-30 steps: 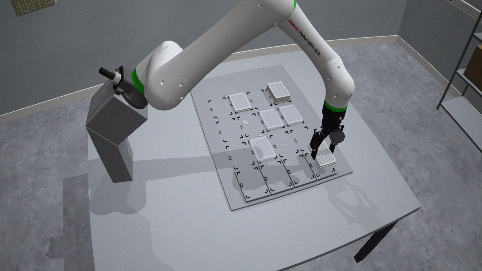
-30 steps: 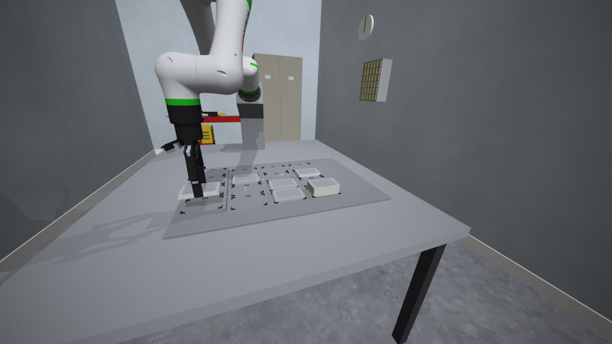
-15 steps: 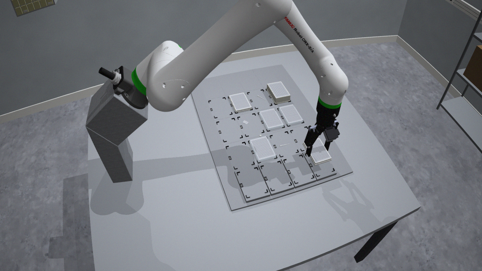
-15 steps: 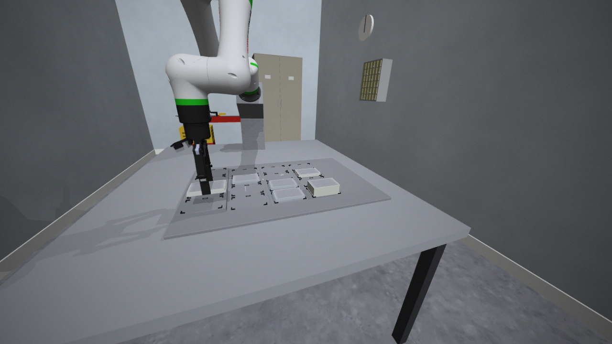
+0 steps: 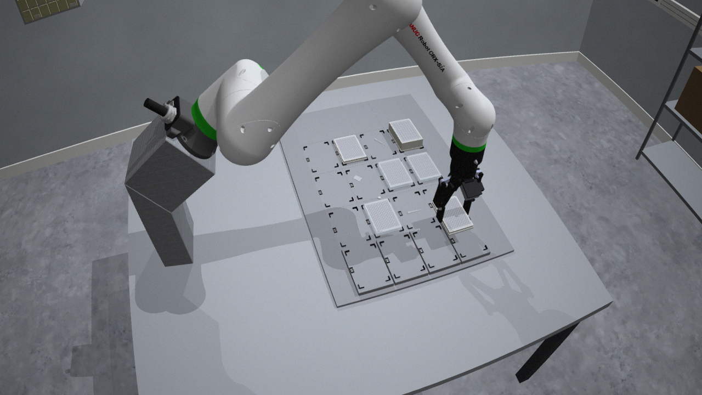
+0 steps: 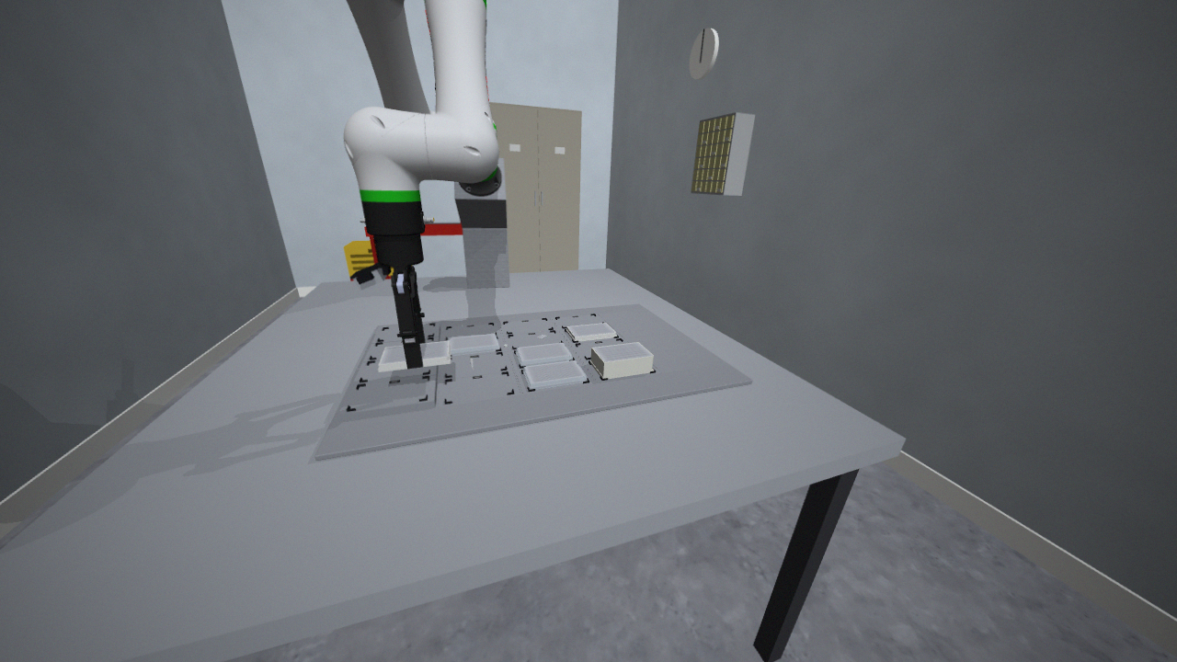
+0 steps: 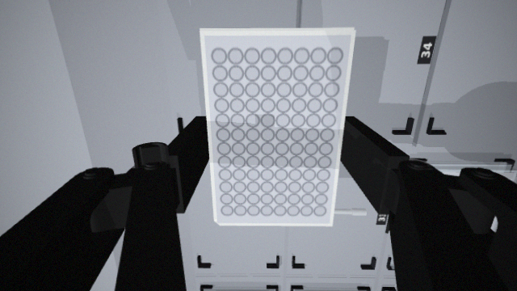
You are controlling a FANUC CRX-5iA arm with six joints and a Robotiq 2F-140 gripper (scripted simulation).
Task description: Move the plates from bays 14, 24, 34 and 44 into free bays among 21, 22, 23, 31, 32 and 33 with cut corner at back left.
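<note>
Now: hand 13 cm past the small white square, 34 cm to the right of it and 10 cm above it. From my hand the other things lie so: small white disc: 12 cm behind, 22 cm to the left, 10 cm below; then thin white rod: 5 cm behind, 12 cm to the left, 9 cm below; then bay label 34: 13 cm behind, 2 cm to the right, 8 cm below.
</note>
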